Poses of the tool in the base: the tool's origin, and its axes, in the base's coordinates. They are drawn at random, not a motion.
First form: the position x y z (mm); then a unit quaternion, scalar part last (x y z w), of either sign.
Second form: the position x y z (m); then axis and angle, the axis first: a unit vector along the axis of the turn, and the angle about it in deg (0 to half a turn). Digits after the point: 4 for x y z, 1 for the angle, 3 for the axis.
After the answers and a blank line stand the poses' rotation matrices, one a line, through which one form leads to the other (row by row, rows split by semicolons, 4 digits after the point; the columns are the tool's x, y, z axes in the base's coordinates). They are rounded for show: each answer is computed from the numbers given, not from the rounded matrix.
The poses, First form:
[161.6, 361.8, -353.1, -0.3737, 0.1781, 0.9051, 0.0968]
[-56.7, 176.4, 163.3, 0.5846, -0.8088, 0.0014, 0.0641]
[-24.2, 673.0, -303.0, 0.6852, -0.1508, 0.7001, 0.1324]
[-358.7, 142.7, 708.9, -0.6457, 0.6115, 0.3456, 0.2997]
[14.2, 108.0, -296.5, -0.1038, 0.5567, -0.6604, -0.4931]
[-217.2, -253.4, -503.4, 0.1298, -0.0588, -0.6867, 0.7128]
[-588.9, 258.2, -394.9, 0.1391, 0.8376, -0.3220, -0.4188]
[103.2, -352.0, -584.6, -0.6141, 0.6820, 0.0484, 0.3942]
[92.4, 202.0, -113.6, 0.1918, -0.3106, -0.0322, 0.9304]
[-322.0, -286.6, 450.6, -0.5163, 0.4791, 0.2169, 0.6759]
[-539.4, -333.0, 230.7, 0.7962, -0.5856, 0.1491, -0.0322]
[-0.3, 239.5, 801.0, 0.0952, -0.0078, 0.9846, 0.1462]
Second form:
[0.1616, 0.3618, -0.3531, -0.375, 0.179, 0.909, 168.9]
[-0.0567, 0.1764, 0.1633, 0.586, -0.810, 0.001, 172.6]
[-0.0242, 0.6730, -0.3030, 0.691, -0.152, 0.706, 164.8]
[-0.3587, 0.1427, 0.7089, -0.677, 0.641, 0.362, 145.1]
[0.0142, 0.1080, -0.2965, 0.119, -0.640, 0.759, 120.9]
[-0.2172, -0.2534, -0.5034, 0.185, -0.084, -0.979, 89.1]
[-0.5889, 0.2582, -0.3949, -0.153, -0.922, 0.355, 130.5]
[0.1032, -0.3520, -0.5846, -0.668, 0.742, 0.053, 133.6]
[0.0924, 0.2020, -0.1136, 0.523, -0.848, -0.088, 43.0]
[-0.3220, -0.2866, 0.4506, -0.701, 0.650, 0.294, 95.0]
[-0.5394, -0.3330, 0.2307, -0.797, 0.586, -0.149, 176.3]
[-0.0003, 0.2395, 0.8010, 0.096, -0.008, 0.995, 163.2]

-0.7019 -0.3084 -0.6420; 0.0421 -0.9178 0.3948; -0.7110 0.2501 0.6572
-0.3083 -0.9458 -0.1020; -0.9454 0.3165 -0.0772; 0.1053 0.0727 -0.9918
-0.0259 -0.3921 0.9196; -0.0213 -0.9195 -0.3926; 0.9994 -0.0297 0.0154
0.0134 -0.9967 -0.0798; -0.5825 -0.0726 0.8096; -0.8127 0.0356 -0.5815
-0.4921 -0.7669 -0.4119; 0.5357 0.1062 -0.8377; 0.6861 -0.6329 0.3586
0.0499 0.9637 -0.2621; -0.9943 0.0231 -0.1043; -0.0944 0.2658 0.9594
-0.6105 -0.0367 -0.7912; 0.5027 0.7539 -0.4229; 0.6120 -0.6559 -0.4418
0.0650 -0.8758 0.4783; -0.7995 0.2411 0.5502; -0.5971 -0.4181 -0.6845
0.8050 -0.0592 -0.5904; -0.1791 0.9243 -0.3369; 0.5656 0.3769 0.7335
0.4468 -0.7879 0.4237; -0.2015 0.3728 0.9058; -0.8716 -0.4901 0.0078
0.2698 -0.9228 0.2751; -0.9420 -0.3122 -0.1233; 0.1997 -0.2259 -0.9535
-0.9391 -0.2894 0.1852; 0.2864 -0.9571 -0.0432; 0.1898 0.0125 0.9818

